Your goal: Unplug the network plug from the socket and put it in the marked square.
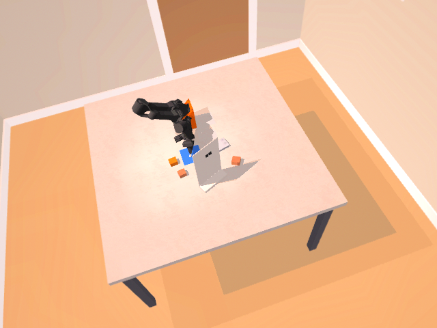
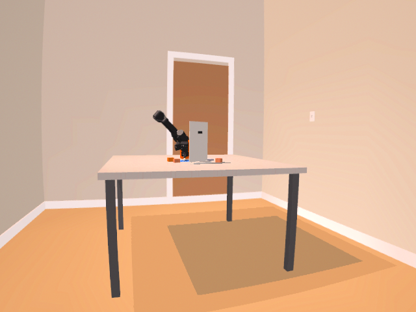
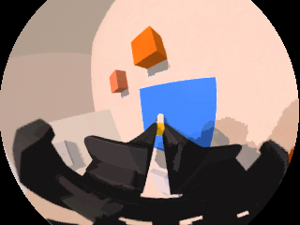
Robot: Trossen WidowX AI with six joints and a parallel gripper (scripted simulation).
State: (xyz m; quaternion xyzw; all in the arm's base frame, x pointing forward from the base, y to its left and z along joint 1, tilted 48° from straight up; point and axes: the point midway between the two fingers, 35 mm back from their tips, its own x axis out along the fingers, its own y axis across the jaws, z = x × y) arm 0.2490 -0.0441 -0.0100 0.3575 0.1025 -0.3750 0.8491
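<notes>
My gripper tip is right at the plug. Round my gripper tip: white upright panel: 19 cm ahead, 10 cm to the left, 12 cm above; then flat grey piece: 3 cm behind, 18 cm to the left, 1 cm below; then blue marked square: 1 cm behind, 2 cm below.
</notes>
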